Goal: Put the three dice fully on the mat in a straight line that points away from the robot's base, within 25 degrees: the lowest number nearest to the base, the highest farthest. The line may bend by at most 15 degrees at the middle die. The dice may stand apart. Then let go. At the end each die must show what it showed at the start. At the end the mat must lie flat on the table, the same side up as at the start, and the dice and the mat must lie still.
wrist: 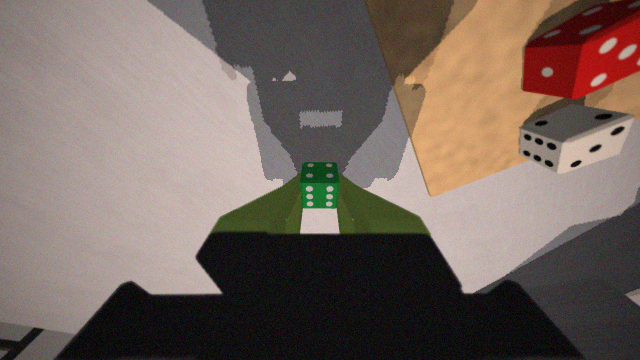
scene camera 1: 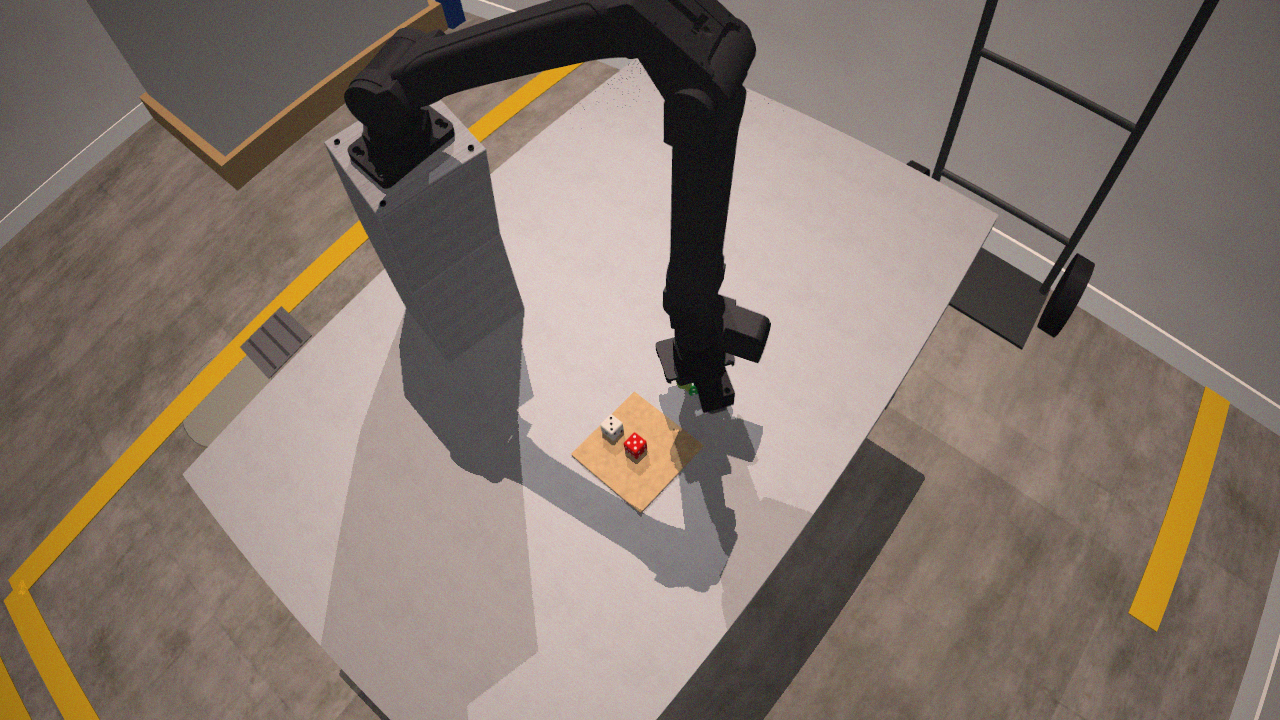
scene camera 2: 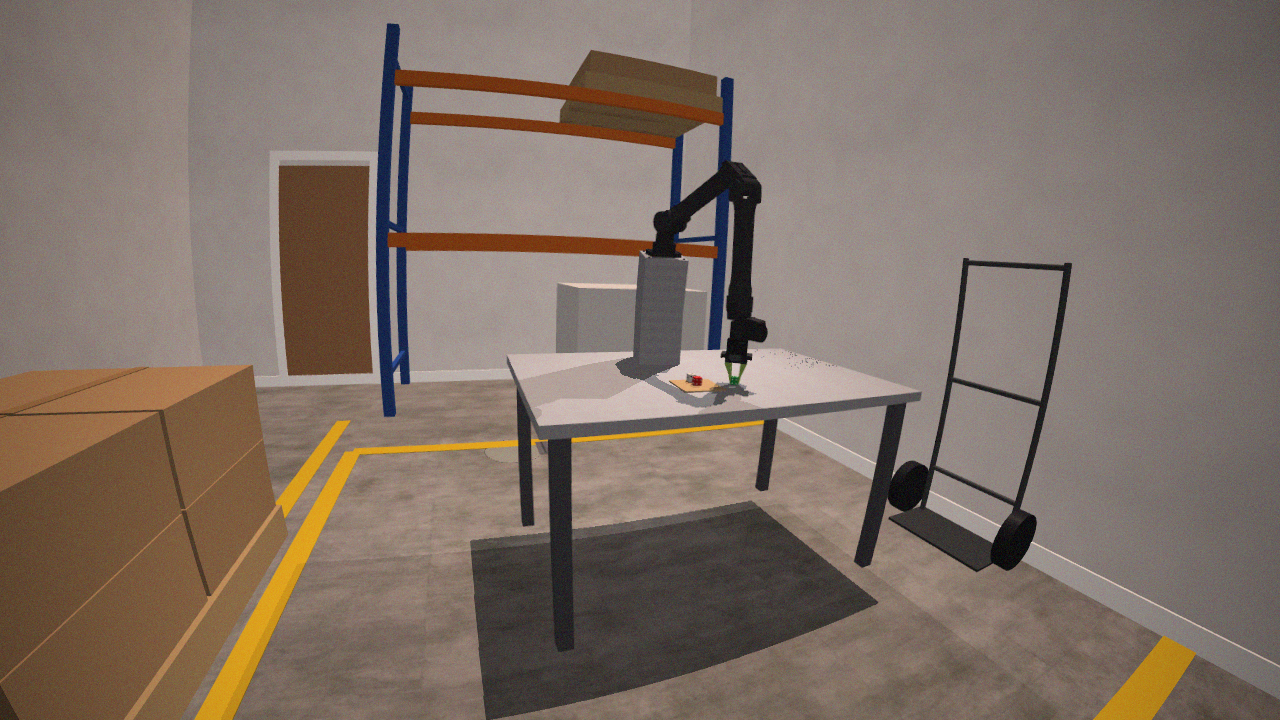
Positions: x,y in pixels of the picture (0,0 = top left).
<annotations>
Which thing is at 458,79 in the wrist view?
A tan mat.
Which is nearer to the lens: the green die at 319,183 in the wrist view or the white die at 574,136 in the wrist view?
The green die.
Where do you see a tan mat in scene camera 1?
670,448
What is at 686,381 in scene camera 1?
The gripper.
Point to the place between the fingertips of the gripper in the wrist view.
319,180
</annotations>
